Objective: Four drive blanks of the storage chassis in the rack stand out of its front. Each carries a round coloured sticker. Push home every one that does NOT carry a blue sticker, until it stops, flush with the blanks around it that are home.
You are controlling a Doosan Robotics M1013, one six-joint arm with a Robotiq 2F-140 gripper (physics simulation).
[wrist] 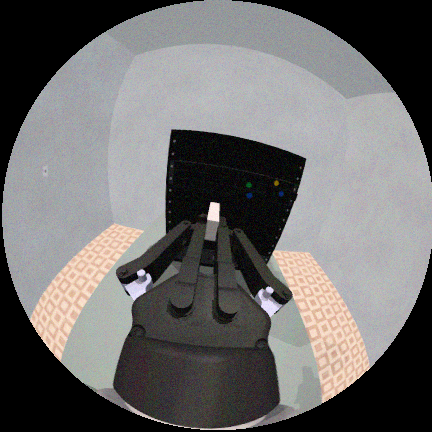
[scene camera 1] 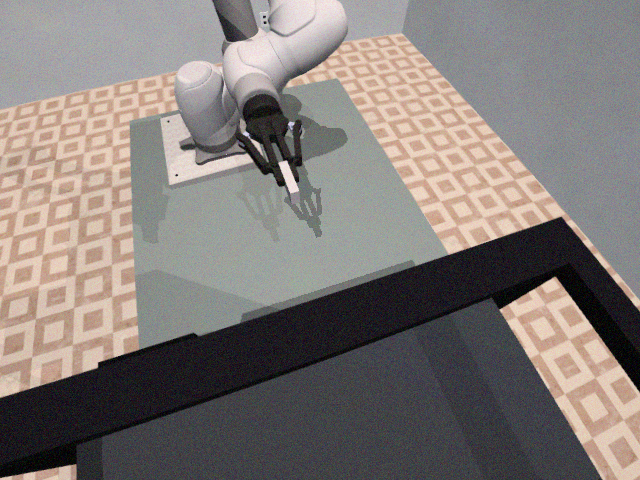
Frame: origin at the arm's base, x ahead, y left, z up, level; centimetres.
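Seen in the pictures: gripper, fingertip midpoint: (wrist: pixel 213 210) (scene camera 1: pixel 295 198); arm's base at its link origin: (scene camera 1: pixel 218 140).
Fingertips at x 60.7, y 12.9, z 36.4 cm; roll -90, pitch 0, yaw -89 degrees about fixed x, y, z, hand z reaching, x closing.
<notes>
Offsets run from my fingertips to a thing's top centre. Level surfaces: height alone.
The black rack {dx +37.1, dy -5.8, dz +18.2 cm} (scene camera 1: pixel 320 320) (wrist: pixel 235 150) shows its front in the wrist view. On it are a green sticker {dx +21.6, dy -10.4, dz +3.8 cm} (wrist: pixel 249 185), a yellow sticker {dx +21.8, dy -20.1, dz +6.7 cm} (wrist: pixel 276 183) to its right, a blue sticker {dx +18.1, dy -10.6, dz +0.9 cm} (wrist: pixel 249 195) below the green one and another blue sticker {dx +18.3, dy -21.3, dz +3.8 cm} (wrist: pixel 281 193) below the yellow one. The blanks' edges are too dark to tell how far each stands out. My gripper (scene camera 1: pixel 288 180) (wrist: pixel 213 210) is shut, with a pale bar (scene camera 1: pixel 287 176) (wrist: pixel 214 212) projecting past its fingertips. It is in front of the rack and apart from it, with the stickers to the right of the bar in the wrist view.
The arm's pale base plate (scene camera 1: pixel 206 174) lies on the grey-green mat {dz -40.4 cm} (scene camera 1: pixel 206 248). Patterned floor (scene camera 1: pixel 67 222) (wrist: pixel 65 295) surrounds the mat. The rack's top frame crosses the near part of the scene view and hides its front. Grey walls stand behind the arm and rack.
</notes>
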